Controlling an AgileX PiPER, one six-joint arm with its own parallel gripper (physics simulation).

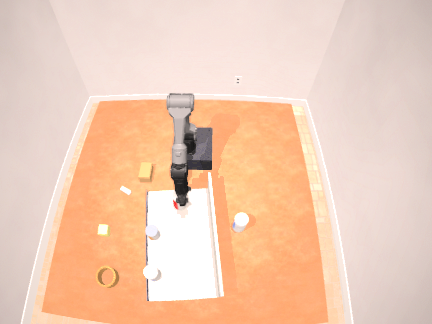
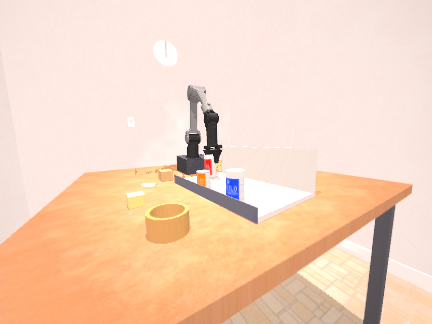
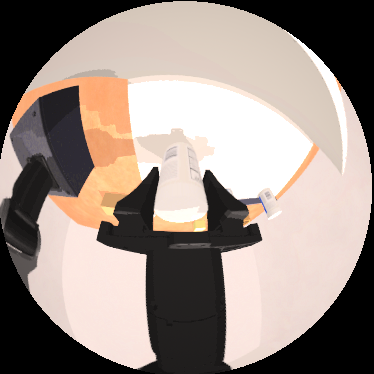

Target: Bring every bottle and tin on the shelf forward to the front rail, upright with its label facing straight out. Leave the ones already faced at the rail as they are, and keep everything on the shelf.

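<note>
A white bottle with a red label [image 1: 175, 204] [image 2: 208, 166] [image 3: 181, 182] is upright between the fingers of my gripper [image 1: 181, 202] [image 2: 213, 158] [image 3: 181, 173], which is shut on it. It is set back from the dark front rail [image 1: 147, 255] [image 2: 220, 197] of the white shelf [image 1: 185, 260] [image 2: 270, 195], with red facing the rail side. Whether its base touches the shelf is unclear. An orange-labelled bottle [image 1: 151, 232] [image 2: 202, 178] and a blue-labelled white bottle [image 1: 151, 272] [image 2: 234, 184] [image 3: 270, 203] stand upright near the rail, labels facing out.
Another white bottle with some blue [image 1: 240, 222] stands on the table behind the shelf's back panel [image 1: 215, 235] [image 2: 295, 167]. In front of the rail lie a tan block [image 1: 145, 171] [image 2: 165, 175], a white card [image 1: 125, 190] [image 2: 149, 185], a yellow block [image 1: 103, 230] [image 2: 135, 200] and a ring [image 1: 98, 276] [image 2: 167, 230].
</note>
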